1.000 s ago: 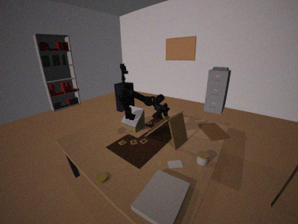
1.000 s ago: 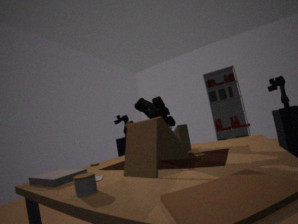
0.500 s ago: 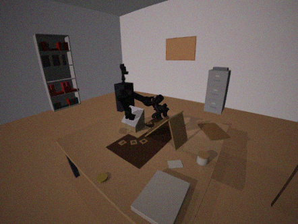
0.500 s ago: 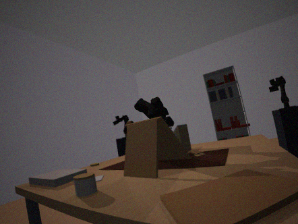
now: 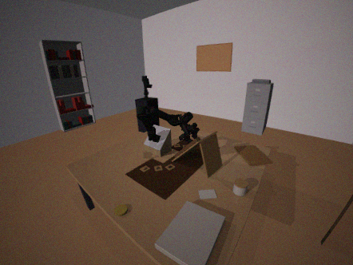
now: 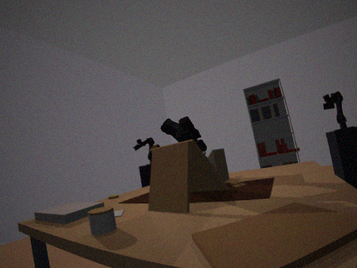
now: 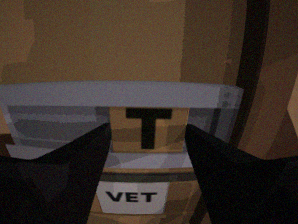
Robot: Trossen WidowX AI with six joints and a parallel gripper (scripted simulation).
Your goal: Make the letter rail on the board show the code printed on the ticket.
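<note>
Right now the white ticket is 7 cm below my gripper tip, 6 cm behind it and 3 cm to the left of it. The rest, counted from my gripper tip: tile marked e 20 cm to the left, 20 cm behind, 17 cm below; then dark mat 17 cm below, 17 cm behind, 2 cm to the right; then tile marked t right at my gripper tip.
</note>
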